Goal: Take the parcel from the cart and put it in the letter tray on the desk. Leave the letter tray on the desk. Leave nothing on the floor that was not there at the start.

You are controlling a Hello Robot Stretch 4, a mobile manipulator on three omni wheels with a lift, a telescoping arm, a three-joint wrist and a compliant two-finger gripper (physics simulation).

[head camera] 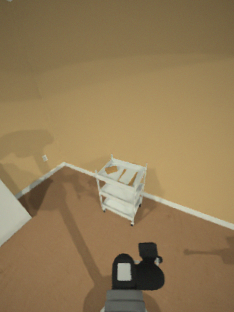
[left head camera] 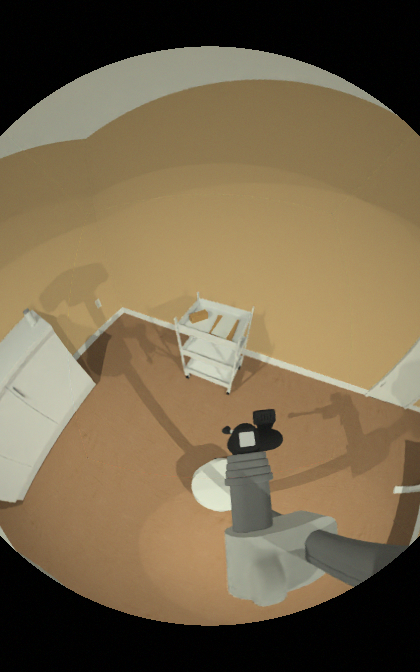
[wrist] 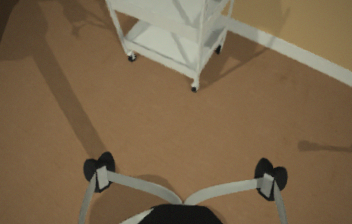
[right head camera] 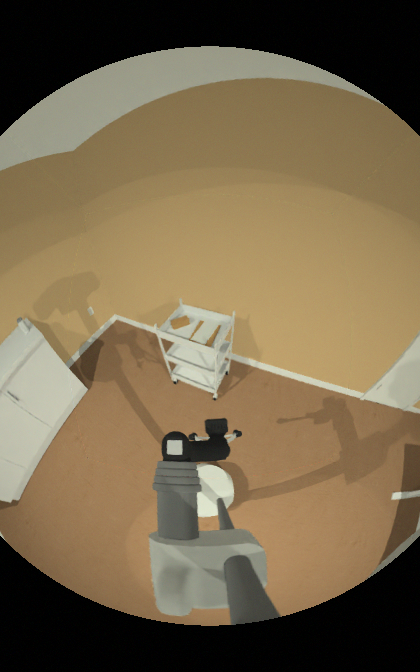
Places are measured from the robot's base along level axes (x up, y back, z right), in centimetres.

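Where they show: gripper, fingertip midpoint: (head camera: 140, 259) (wrist: 184, 169).
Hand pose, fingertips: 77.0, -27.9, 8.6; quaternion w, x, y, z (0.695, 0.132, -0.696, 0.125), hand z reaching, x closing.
After its pixels a point has its place, as x, y, z.
The parcel, a small brown box (head camera: 111, 170) @(67.3, -108.2, -11.3) (left head camera: 198, 316) (right head camera: 180, 322), lies at the back left of the white cart's top shelf. The cart (head camera: 115, 181) @(69.1, -89.5, -6.2) (left head camera: 210, 335) (right head camera: 185, 341) stands by the wall; its lower part (wrist: 160, 61) @(11.9, -89.3, -6.0) shows at the top of the wrist view. My gripper (wrist: 184, 169) @(76.9, -27.9, 8.6) (right head camera: 216, 435) is open, its two black fingertips wide apart with bare floor between them. It points down over the floor in front of the cart, apart from it. In the head camera and left head views it is partly hidden by the wrist. The desk and letter tray do not show clearly.
Narrow brown strips (left head camera: 232, 329) (right head camera: 213, 335) and a pale flat area lie right of the parcel on the cart. A white cabinet (left head camera: 45, 390) (right head camera: 40, 395) with a small canister (left head camera: 31, 317) (right head camera: 24, 325) stands left. A white piece of furniture (left head camera: 400, 380) stands at the right wall.
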